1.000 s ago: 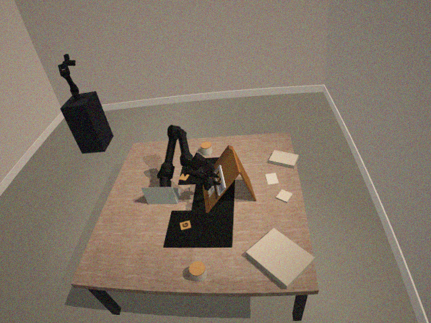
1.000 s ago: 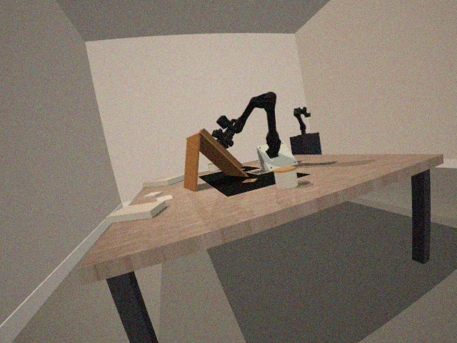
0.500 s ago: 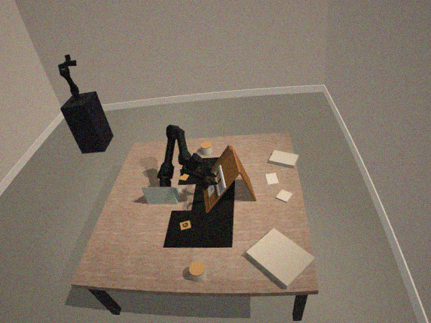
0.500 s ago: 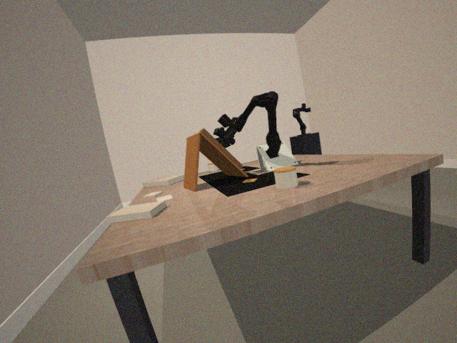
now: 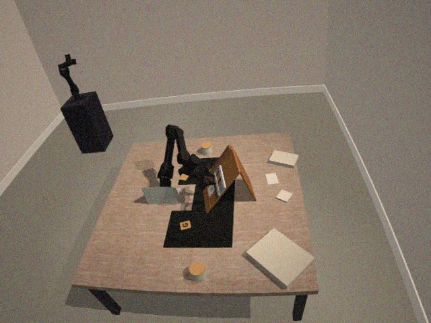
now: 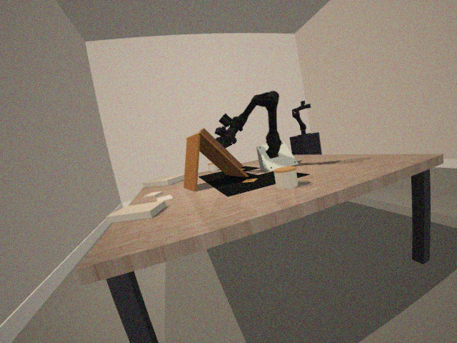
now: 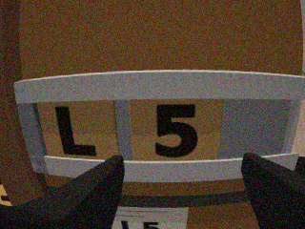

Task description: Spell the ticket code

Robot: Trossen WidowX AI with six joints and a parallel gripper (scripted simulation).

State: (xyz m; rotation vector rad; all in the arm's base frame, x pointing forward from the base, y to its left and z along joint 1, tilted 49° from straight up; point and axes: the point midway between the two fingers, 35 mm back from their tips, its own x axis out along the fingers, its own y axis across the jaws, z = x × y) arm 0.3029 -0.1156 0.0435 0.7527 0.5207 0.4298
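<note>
My gripper tip is 2 cm short of the orange tile, 1 cm to the right of it and 1 cm above it. From my gripper tip the other things lie so: white ticket: 9 cm below, 4 cm behind, 2 cm to the left; then black mat: 17 cm below, 13 cm behind, 4 cm to the left.
</note>
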